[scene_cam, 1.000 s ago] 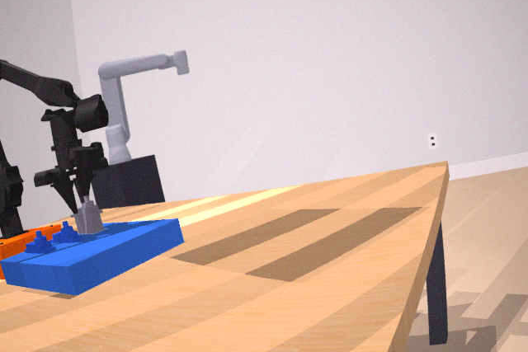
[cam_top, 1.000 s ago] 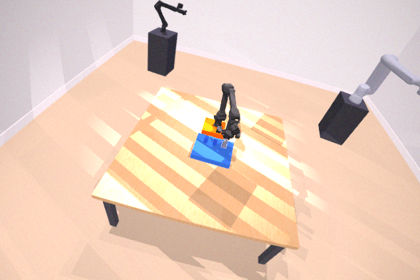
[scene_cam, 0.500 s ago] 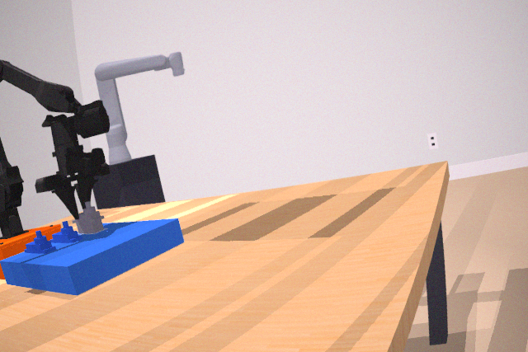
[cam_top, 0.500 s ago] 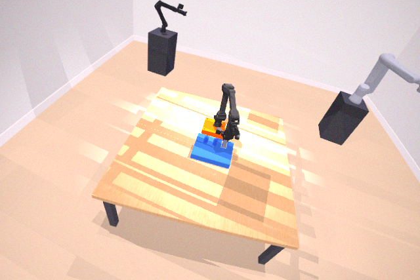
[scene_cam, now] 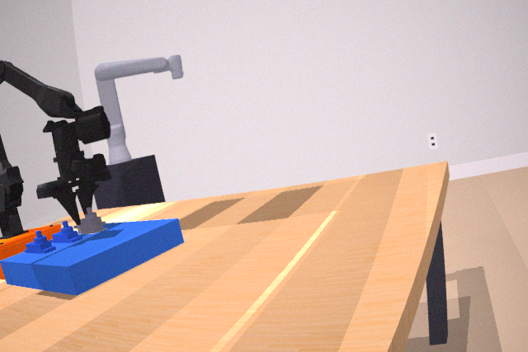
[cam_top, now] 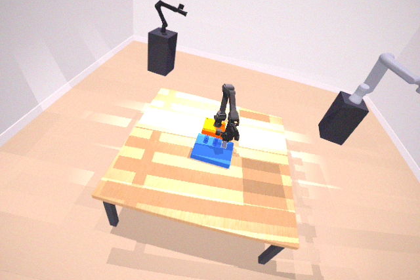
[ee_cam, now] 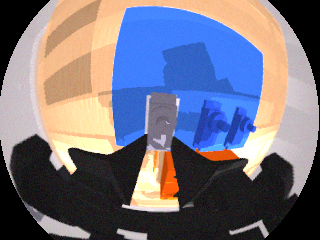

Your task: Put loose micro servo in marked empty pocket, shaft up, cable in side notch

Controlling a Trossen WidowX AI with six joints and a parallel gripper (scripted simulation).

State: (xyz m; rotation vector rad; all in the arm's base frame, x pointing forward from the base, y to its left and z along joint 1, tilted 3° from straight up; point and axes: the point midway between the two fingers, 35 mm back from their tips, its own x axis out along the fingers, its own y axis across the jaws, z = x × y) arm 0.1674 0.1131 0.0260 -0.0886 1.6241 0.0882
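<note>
Now: the blue deck 13 cm ahead of my gripper tip, 6 cm to the right of it and 4 cm below it.
</note>
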